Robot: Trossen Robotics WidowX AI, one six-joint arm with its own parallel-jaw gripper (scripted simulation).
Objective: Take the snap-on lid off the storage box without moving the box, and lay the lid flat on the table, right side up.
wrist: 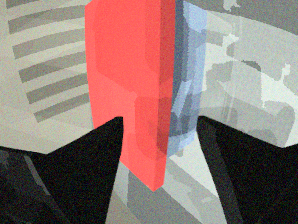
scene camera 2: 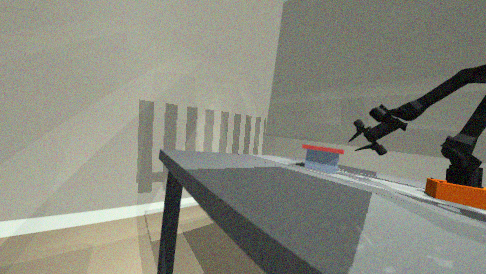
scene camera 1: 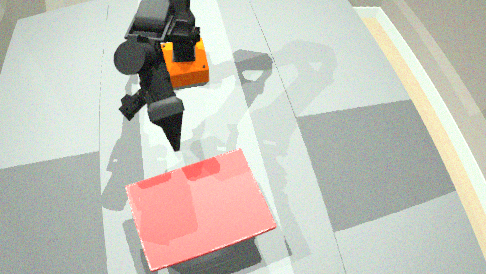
Scene:
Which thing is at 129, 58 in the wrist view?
A red lid.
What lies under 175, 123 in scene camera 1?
My gripper.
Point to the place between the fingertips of my gripper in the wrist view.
161, 122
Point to a red lid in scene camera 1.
At 189, 212

